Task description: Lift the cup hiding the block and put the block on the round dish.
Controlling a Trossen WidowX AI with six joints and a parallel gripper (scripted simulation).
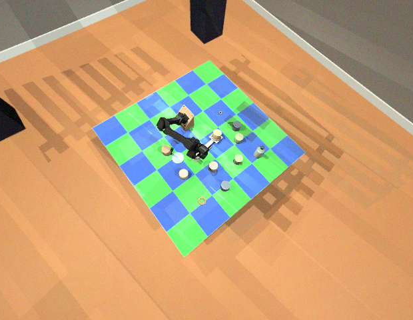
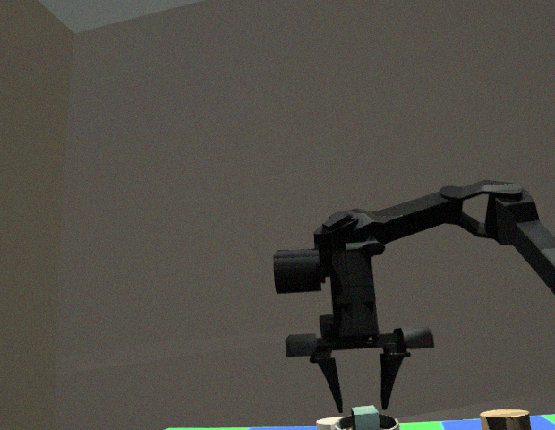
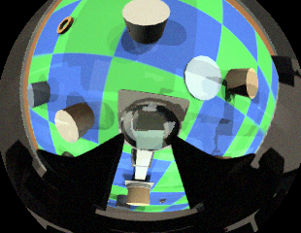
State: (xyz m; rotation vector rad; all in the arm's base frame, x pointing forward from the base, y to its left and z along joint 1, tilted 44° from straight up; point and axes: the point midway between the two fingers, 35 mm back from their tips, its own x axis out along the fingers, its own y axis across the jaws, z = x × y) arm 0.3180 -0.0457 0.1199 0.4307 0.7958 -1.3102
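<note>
The pale green block lies 1 cm below my gripper tip. Also, from my gripper tip: tan cup 19 cm behind, 18 cm to the right, 6 cm below; then balance 3 cm behind, 12 cm to the left, 6 cm below; then white round dish 9 cm behind, 12 cm to the right, 10 cm below.
</note>
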